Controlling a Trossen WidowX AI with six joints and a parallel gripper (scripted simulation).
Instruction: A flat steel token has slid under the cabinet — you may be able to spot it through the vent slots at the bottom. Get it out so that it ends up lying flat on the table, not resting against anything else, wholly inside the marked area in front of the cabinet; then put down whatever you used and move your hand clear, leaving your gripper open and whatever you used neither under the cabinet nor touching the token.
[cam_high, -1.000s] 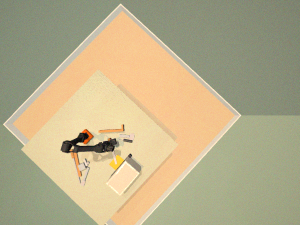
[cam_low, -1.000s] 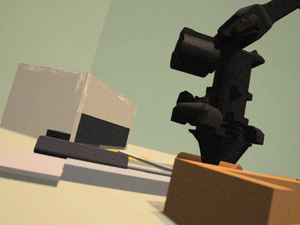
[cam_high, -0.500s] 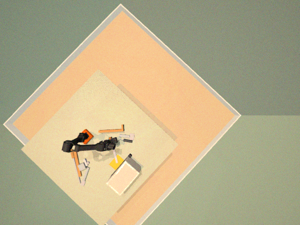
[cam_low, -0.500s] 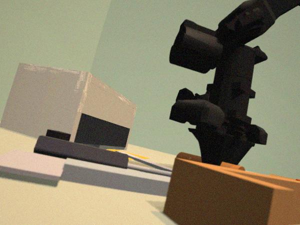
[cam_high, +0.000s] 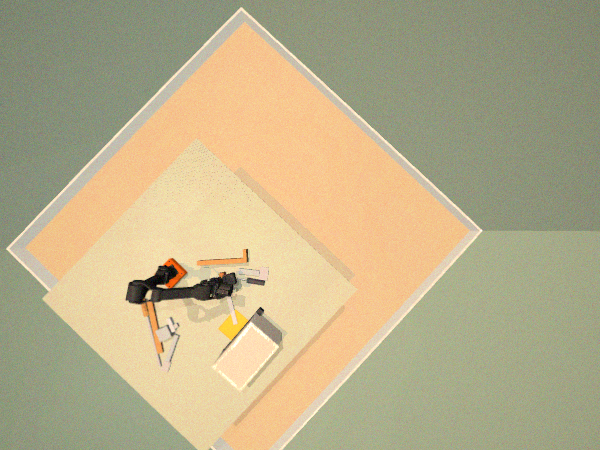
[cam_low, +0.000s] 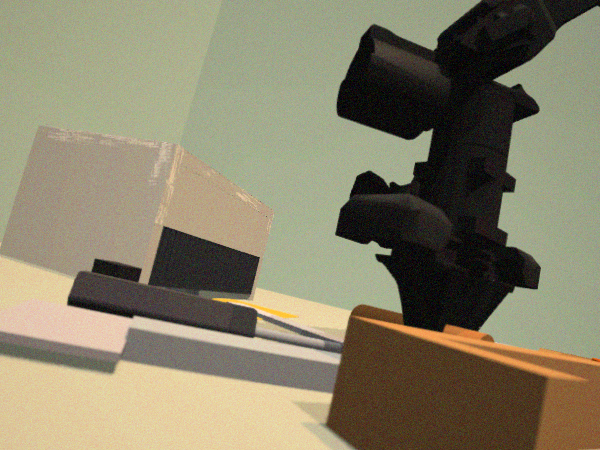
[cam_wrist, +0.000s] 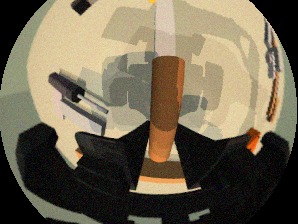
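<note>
The dark screwdriver lies 110 mm to the left of my gripper tip and 100 mm ahead of it. Also, from my gripper tip: token: 320 mm ahead, 90 mm to the right, 10 mm below; orange stick: 480 mm to the right, 20 mm behind.
</note>
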